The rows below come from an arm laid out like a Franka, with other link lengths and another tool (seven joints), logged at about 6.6 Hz.
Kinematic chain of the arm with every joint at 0, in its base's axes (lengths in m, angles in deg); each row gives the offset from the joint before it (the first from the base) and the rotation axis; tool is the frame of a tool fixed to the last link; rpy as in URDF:
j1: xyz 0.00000 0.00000 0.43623 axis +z
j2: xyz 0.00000 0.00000 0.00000 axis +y
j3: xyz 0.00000 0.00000 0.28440 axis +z
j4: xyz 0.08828 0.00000 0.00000 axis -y
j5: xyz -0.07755 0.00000 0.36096 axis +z
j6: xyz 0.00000 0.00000 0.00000 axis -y
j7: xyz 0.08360 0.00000 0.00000 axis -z
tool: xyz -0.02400 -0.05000 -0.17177 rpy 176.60 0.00 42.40
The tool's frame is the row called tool.
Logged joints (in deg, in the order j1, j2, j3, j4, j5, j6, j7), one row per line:
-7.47 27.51 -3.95 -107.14 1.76 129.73 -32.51
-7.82 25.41 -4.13 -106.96 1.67 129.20 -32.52
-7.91 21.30 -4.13 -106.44 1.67 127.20 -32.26
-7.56 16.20 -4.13 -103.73 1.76 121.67 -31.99
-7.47 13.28 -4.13 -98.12 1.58 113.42 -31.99
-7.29 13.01 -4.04 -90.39 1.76 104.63 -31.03
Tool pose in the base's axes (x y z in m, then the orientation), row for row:
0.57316 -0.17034 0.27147 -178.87 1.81 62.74
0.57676 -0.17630 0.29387 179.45 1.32 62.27
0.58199 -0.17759 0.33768 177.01 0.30 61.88
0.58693 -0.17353 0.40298 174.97 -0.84 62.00
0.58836 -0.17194 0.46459 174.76 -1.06 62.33
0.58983 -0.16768 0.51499 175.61 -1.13 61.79
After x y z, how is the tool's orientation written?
As angles about the fixed x, y, z axes (roll, pitch, yaw), in degrees.
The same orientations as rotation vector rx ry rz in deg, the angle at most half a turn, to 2 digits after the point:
-153.66 -93.65 3.35
153.07 92.48 -1.32
152.04 91.15 1.98
150.93 90.62 5.09
150.62 91.01 5.56
151.70 90.69 4.97

